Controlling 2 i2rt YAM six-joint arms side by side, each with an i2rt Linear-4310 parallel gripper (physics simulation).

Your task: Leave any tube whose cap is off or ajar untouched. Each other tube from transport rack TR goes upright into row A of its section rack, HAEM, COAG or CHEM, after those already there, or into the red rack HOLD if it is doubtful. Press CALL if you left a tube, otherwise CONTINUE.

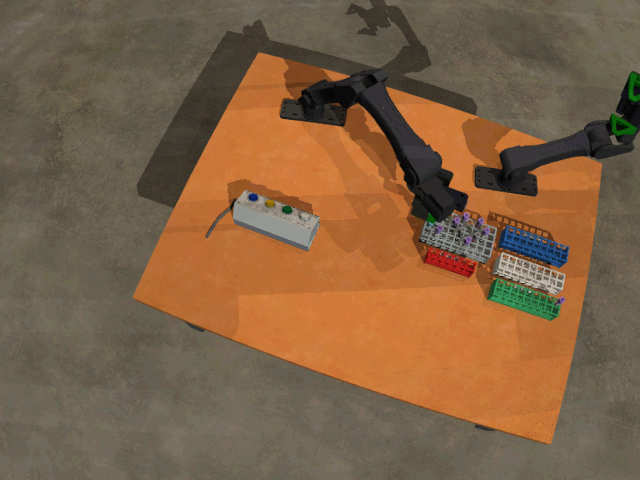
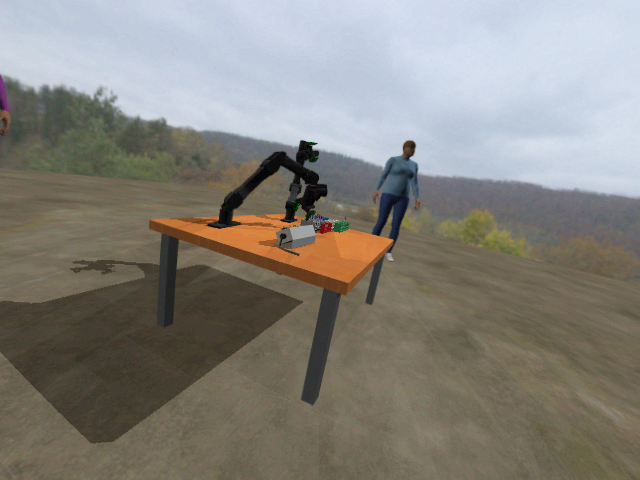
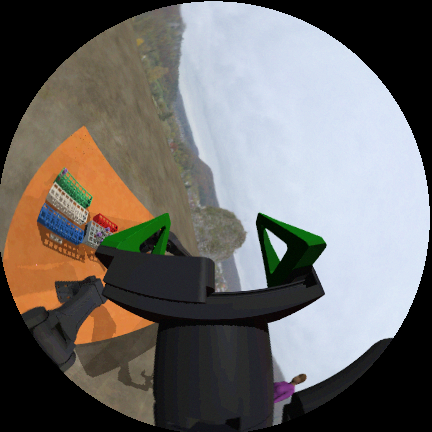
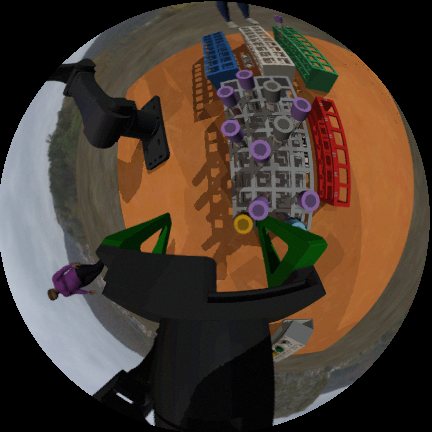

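Seen in the pictures: left gripper, between the fingertips: (image 1: 622, 117) (image 2: 317, 150) (image 3: 212, 217); right gripper, between the fingertips: (image 2: 300, 216) (image 4: 213, 217); left arm's base, origin of its link: (image 1: 506, 181) (image 2: 289, 220) (image 3: 77, 290) (image 4: 152, 128); right arm's base, origin of its link: (image 1: 313, 113) (image 2: 224, 225).
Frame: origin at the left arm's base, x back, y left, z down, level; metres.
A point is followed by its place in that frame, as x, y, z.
Note:
Grey transport rack TR (image 4: 310, 172) @(-0.238, -0.197, -0.057) holds several purple-capped tubes (image 4: 260, 150) @(-0.190, -0.174, -0.094), two grey-capped ones (image 4: 283, 125) @(-0.215, -0.158, -0.094) (image 4: 271, 89) @(-0.221, -0.119, -0.094), a yellow-capped tube (image 4: 243, 224) @(-0.162, -0.227, -0.094) and a light-blue-capped one (image 4: 296, 223) @(-0.205, -0.234, -0.093), partly behind a finger. Whether every cap is seated is unclear. My right gripper (image 4: 213, 217) @(-0.129, -0.220, -0.075) is open and empty above TR's near end. My left gripper (image 3: 212, 217) @(-0.091, 0.107, -0.519) (image 2: 314, 149) @(-0.091, 0.107, -0.519) is open and empty, raised far from the racks. Red rack HOLD (image 1: 449, 261) @(-0.284, -0.174, -0.029) lies beside TR. Blue (image 1: 535, 246) @(-0.201, 0.086, -0.012), white (image 4: 280, 69) @(-0.275, -0.039, -0.046) and green (image 4: 322, 82) @(-0.350, -0.051, -0.026) section racks stand beyond; their labels are unreadable. A purple-capped tube (image 1: 561, 300) @(-0.378, 0.129, -0.093) (image 4: 278, 20) stands at the green rack's far end.
A pale button box (image 1: 273, 227) @(-0.261, -0.649, -0.056) (image 2: 302, 237) @(-0.261, -0.684, -0.040) with blue, yellow, green and white buttons stands apart from the racks, its cable beside it; its lettering is unreadable. The left arm's base (image 1: 506, 180) @(-0.026, -0.017, -0.054) is near the blue rack. A person (image 2: 398, 180) stands beyond the table.

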